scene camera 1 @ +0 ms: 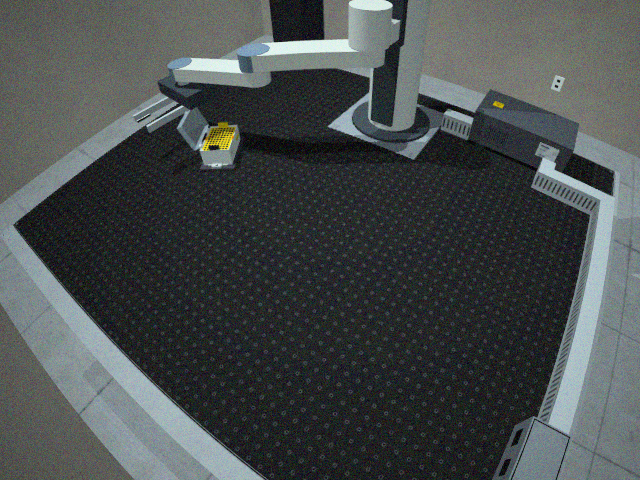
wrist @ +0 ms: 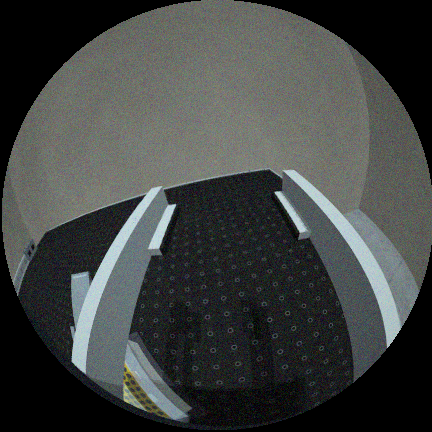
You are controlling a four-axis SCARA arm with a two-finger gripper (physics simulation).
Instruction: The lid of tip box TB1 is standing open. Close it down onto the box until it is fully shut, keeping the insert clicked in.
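Places are measured from the arm's base along level axes (x back, y right, z up), in millimetres.
Pixels of known places: gripper, fingertip midpoint: (scene camera 1: 140, 123) (wrist: 223, 189); arm's base, link origin: (scene camera 1: 390, 123).
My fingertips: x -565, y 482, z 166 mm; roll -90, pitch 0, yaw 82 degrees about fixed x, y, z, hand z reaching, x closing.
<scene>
For each thing: its top centre in the pictures, then the offset to it from my fingertips. "spot": a spot on its surface instead. Level surfaces: height alone.
- Tip box TB1, top centre: (scene camera 1: 218, 136) dx +144, dy -149, dz -87 mm
- yellow perforated insert, top centre: (scene camera 1: 218, 133) dx +144, dy -149, dz -79 mm
- dark grey cabinet, surface spot: (scene camera 1: 522, 126) spot: dx +614, dy -874, dz -39 mm
- grey box, top centre: (scene camera 1: 541, 459) (wrist: 26, 245) dx -185, dy -1150, dz -78 mm
- dark dotted surface, surface height: dz -153 mm
Tip box TB1 (scene camera 1: 217, 157) stands on a small dark base at the back left. Its grey translucent lid (scene camera 1: 193, 129) stands open, tilted outward to the left. The yellow perforated insert (scene camera 1: 221, 137) (wrist: 142, 392) sits in the box; whether it is clicked in cannot be told. My gripper (scene camera 1: 142, 122) (wrist: 223, 189) is shut with nothing held, its fingers still a gap apart. In the scene view the fingers point left, beyond the lid, and the near finger's base appears close to the lid's top edge. Contact cannot be told. The left finger partly hides the box in the wrist view.
The arm's column (scene camera 1: 408, 67) stands on a pale plate at the back. A dark grey cabinet (scene camera 1: 522, 126) and slotted white ducts (scene camera 1: 566, 191) are at the right. A grey box (scene camera 1: 540, 449) is at the front right. A pale border surrounds the dark dotted surface (scene camera 1: 310, 268).
</scene>
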